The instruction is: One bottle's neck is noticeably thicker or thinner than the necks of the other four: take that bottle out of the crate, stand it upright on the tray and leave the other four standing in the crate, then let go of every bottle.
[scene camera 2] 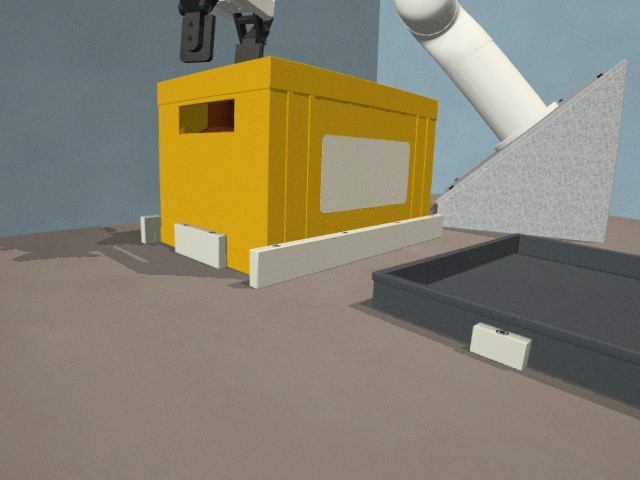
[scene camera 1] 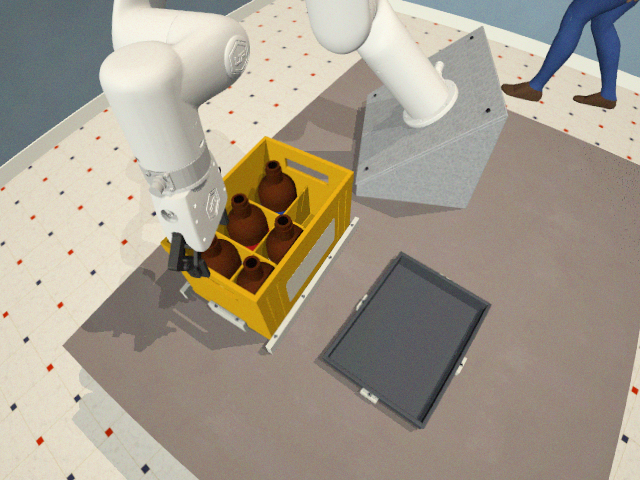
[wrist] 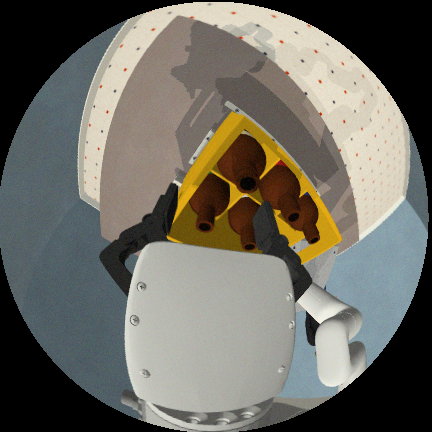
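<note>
The yellow crate holds five brown bottles. In scene camera 1 they are the back bottle, middle-left bottle, middle-right bottle, front-left bottle and front-right bottle. The arm hides the front-left neck there; its mouth shows in the wrist view. I cannot tell surely which neck differs. My gripper is wide open and empty, above the crate's front end. The dark grey tray holds no bottle.
A long white rail runs along the crate's side, and short white blocks stand at its front end. Small white blocks hold the tray. The arm's sloped grey base stands behind. A person's legs show at the back right.
</note>
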